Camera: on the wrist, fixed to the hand. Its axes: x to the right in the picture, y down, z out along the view.
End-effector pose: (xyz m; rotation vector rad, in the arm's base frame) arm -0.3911 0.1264 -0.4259 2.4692 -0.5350 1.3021
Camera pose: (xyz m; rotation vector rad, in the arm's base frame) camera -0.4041 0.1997 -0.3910 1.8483 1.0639 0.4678
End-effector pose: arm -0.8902 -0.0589 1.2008 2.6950 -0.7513 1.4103
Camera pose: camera -0.9086 0.0003 1.2547 2.0604 1.0308 0.7381
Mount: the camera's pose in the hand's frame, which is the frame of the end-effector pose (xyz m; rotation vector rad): 0.0088 -0.0560 -0.0595 -0.1166 -0.0590 -1.5293
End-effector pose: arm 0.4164 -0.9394 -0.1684 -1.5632 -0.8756 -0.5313
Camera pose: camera 0.3865 -0.9946 -0.1154 -0.7201 -2.0433 -1.5941
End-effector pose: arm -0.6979 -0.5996 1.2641 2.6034 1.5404 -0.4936
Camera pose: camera -0.7285 -0.5511 1.3230 -0.7949 -2.9556 0.4281
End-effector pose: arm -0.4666 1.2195 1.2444 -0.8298 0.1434 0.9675
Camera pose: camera -0.4037 1.1685 1.2306 -0.7425 -0.5538 -0.4511
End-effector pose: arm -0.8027 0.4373 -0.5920 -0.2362 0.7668 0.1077
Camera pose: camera -0.8263 0.3683 -0.6299 -0.8633 0.3599 -1.2810
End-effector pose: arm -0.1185 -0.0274 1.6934 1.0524 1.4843 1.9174
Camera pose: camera -0.1760 -0.0388 1.6358 -0.2073 1.3705 0.7885
